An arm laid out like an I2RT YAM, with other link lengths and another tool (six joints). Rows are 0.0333 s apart.
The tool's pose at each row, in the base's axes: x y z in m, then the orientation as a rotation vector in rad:
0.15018, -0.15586, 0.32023, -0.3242, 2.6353, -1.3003
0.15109, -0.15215, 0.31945, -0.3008, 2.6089, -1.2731
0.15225, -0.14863, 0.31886, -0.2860, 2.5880, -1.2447
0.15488, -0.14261, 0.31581, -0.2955, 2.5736, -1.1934
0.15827, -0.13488, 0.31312, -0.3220, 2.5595, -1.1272
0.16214, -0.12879, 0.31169, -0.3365, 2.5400, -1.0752
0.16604, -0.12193, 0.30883, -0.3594, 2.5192, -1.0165
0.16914, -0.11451, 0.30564, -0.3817, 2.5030, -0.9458
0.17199, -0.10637, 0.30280, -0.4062, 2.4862, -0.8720
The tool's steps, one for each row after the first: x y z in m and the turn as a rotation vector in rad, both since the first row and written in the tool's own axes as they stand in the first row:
-0.00184, 0.00272, -0.00211, -0.0032, -0.0284, 0.0295
-0.00388, 0.00514, -0.00412, -0.0100, -0.0545, 0.0523
-0.00785, 0.01085, -0.00616, -0.0346, -0.0903, 0.0628
-0.01304, 0.01719, -0.00952, -0.0699, -0.1353, 0.0649
-0.01832, 0.02150, -0.01227, -0.0947, -0.1757, 0.0728
-0.02375, 0.02741, -0.01474, -0.1244, -0.2211, 0.0762
-0.02855, 0.03400, -0.01764, -0.1641, -0.2665, 0.0805
-0.03332, 0.04077, -0.02136, -0.2067, -0.3130, 0.0832

